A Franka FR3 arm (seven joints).
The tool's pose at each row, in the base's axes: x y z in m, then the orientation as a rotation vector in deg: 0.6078 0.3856 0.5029 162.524 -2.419 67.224; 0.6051 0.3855 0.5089 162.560 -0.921 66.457; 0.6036 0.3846 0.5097 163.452 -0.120 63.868; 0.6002 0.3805 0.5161 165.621 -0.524 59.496; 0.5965 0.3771 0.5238 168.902 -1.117 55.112; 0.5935 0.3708 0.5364 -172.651 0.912 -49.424; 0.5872 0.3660 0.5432 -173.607 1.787 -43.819; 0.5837 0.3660 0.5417 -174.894 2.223 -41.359; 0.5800 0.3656 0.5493 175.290 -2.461 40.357; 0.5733 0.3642 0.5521 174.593 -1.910 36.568; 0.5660 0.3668 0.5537 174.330 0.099 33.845; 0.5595 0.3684 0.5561 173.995 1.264 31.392; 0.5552 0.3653 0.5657 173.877 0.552 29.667; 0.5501 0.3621 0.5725 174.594 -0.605 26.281; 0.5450 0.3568 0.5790 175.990 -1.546 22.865; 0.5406 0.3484 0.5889 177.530 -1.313 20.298
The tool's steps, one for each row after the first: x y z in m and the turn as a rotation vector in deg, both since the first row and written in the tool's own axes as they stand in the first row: 0.0023 0.0006 -0.0061 0.121 -0.432 -1.022; 0.0018 0.0016 -0.0077 0.197 -2.194 -1.624; 0.0039 0.0062 -0.0143 0.555 -5.373 -1.314; 0.0067 0.0102 -0.0221 1.965 -8.786 -0.449; 0.0135 0.0174 -0.0326 4.548 -13.014 0.311; 0.0138 0.0229 -0.0414 4.814 -16.657 0.896; 0.0103 0.0230 -0.0429 4.081 -18.377 0.827; 0.0131 0.0240 -0.0508 3.672 -19.055 0.796; 0.0103 0.0259 -0.0574 2.400 -21.288 -0.182; 0.0063 0.0238 -0.0639 2.137 -22.912 -1.757; 0.0034 0.0227 -0.0702 1.696 -24.388 -2.817; 0.0071 0.0265 -0.0798 1.123 -25.484 -2.593; 0.0083 0.0303 -0.0880 0.977 -27.756 -1.915; 0.0092 0.0363 -0.0957 1.578 -30.109 -1.088; 0.0131 0.0454 -0.1052 2.762 -31.886 -0.831
